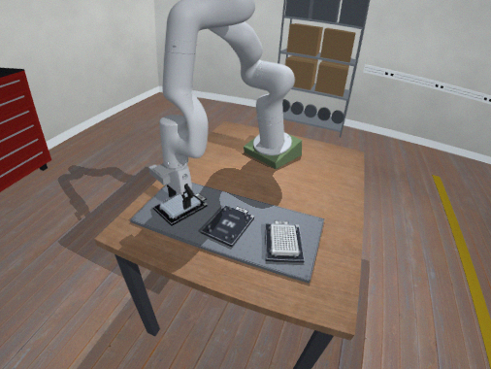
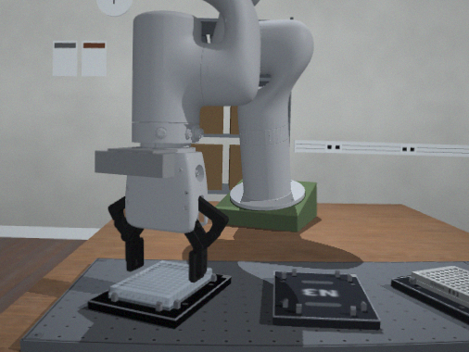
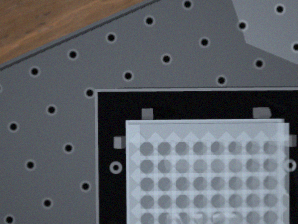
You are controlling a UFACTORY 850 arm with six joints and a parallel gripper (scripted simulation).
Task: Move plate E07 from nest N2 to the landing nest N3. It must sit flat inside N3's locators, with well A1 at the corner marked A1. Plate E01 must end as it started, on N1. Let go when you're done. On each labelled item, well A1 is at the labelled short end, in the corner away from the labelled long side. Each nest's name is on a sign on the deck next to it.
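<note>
Now: hand 20 mm above the clear well plate. The rest, counted from my hand: nest N2 (30 mm below); then landing nest N3 (200 mm to the left, 30 mm below, 10 mm behind); then A1 corner mark (70 mm to the left, 60 mm behind, 30 mm below).
</note>
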